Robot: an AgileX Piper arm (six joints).
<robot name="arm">
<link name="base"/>
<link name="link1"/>
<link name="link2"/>
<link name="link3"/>
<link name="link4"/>
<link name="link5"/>
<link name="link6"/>
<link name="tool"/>
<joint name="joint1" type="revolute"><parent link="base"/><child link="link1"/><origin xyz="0 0 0.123" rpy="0 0 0"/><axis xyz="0 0 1"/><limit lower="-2.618" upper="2.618"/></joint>
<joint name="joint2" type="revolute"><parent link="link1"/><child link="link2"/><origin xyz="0 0 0" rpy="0 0 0"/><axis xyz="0 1 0"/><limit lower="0" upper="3.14"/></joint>
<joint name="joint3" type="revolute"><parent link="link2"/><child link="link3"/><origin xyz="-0.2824 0 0.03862" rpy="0 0 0"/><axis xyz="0 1 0"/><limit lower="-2.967" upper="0"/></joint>
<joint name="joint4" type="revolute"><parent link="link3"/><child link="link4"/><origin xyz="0.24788 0 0.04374" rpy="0 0 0"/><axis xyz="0.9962 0 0.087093"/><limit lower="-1.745" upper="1.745"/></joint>
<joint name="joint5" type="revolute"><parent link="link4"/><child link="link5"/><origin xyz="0 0 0" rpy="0 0 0"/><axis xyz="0 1 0"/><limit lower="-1.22" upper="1.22"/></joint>
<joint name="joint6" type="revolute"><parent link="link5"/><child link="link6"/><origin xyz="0.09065 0 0.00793" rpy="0 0 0"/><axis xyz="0.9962 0 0.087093"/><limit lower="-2.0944" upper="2.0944"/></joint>
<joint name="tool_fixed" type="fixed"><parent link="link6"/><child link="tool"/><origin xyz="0 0 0" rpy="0 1.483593 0"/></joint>
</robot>
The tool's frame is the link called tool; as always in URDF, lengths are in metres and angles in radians.
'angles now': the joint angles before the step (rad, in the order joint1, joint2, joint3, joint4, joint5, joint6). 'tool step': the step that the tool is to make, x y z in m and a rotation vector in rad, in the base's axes. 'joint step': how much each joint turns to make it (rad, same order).
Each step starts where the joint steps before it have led.
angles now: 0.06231 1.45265 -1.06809 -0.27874 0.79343 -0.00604
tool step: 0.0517 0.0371 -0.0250 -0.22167 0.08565 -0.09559
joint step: 0.17000 0.25972 -0.19226 -0.32971 0.18422 0.34242
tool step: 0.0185 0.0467 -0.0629 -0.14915 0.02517 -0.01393
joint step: 0.14515 0.21073 -0.01436 -0.20392 0.03615 0.28164
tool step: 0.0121 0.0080 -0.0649 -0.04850 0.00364 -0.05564
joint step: 0.01746 0.18269 -0.00022 -0.10593 -0.03995 0.21156
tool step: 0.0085 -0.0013 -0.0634 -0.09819 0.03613 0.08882
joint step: -0.00006 0.17802 -0.00082 -0.18120 -0.05906 0.10851
